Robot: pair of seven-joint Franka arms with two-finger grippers.
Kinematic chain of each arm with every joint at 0, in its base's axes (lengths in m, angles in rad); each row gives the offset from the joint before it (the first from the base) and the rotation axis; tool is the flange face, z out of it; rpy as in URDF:
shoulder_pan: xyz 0 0 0.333 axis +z
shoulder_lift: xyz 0 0 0 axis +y
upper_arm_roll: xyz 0 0 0.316 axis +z
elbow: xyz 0.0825 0 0 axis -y
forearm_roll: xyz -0.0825 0 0.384 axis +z
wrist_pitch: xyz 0 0 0 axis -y
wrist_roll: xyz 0.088 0 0 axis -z
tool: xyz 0 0 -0.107 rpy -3.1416 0 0
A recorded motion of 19 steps. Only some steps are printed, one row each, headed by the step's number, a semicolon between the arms.
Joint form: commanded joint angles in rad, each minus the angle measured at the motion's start. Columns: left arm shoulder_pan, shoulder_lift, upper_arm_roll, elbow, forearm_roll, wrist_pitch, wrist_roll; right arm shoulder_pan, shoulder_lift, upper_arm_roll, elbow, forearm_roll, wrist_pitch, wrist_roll.
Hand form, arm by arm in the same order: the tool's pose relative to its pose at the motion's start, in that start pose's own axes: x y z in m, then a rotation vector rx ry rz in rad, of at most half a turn. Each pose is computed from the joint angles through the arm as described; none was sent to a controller.
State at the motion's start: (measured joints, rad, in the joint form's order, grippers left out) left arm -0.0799 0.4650 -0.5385 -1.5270 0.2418 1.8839 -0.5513; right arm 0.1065 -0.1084 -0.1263 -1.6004 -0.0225 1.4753 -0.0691
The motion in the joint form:
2: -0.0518 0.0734 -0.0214 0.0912 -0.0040 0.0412 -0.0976; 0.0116 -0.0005 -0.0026 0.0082 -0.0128 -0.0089 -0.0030
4: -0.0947 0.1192 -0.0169 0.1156 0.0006 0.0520 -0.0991; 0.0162 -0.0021 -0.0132 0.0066 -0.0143 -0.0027 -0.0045
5: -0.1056 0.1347 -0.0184 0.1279 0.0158 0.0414 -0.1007; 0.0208 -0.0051 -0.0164 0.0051 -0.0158 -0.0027 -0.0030
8: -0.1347 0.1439 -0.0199 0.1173 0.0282 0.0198 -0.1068; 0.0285 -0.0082 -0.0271 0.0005 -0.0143 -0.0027 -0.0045
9: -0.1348 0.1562 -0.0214 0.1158 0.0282 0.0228 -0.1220; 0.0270 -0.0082 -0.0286 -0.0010 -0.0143 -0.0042 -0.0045
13: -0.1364 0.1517 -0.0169 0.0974 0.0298 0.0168 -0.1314; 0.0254 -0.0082 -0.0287 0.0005 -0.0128 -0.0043 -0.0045
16: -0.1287 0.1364 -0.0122 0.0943 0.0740 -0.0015 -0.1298; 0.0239 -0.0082 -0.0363 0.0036 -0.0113 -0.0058 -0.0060
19: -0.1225 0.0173 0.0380 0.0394 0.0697 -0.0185 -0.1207; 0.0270 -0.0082 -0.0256 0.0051 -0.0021 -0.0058 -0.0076
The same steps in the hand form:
2: 0.0072 0.0428 -0.0039 -0.0776 0.0338 -0.0502; -0.0010 -0.0030 -0.0033 -0.0125 -0.0010 -0.0105
4: 0.0048 0.0673 0.0135 -0.0866 0.0187 -0.0187; -0.0010 0.0006 -0.0038 -0.0129 0.0049 -0.0060
5: 0.0042 0.0730 0.0186 -0.0744 0.0132 -0.0066; -0.0020 0.0003 -0.0045 -0.0138 0.0063 -0.0058
8: -0.0091 0.0901 0.0313 -0.0453 -0.0151 0.0249; -0.0030 0.0021 -0.0038 -0.0105 0.0048 -0.0046
9: -0.0088 0.0913 0.0394 -0.0457 -0.0266 0.0112; -0.0033 0.0036 -0.0030 -0.0100 0.0017 -0.0017
13: -0.0127 0.0902 0.0461 -0.0288 -0.0404 0.0054; -0.0034 0.0043 -0.0037 -0.0086 0.0032 -0.0001
16: -0.0097 0.0794 0.0401 0.0172 -0.0151 0.0106; -0.0040 0.0090 -0.0048 -0.0062 0.0047 0.0074
19: -0.0156 0.0495 -0.0015 0.0654 0.0439 -0.0209; -0.0033 0.0006 -0.0057 0.0014 0.0071 -0.0088

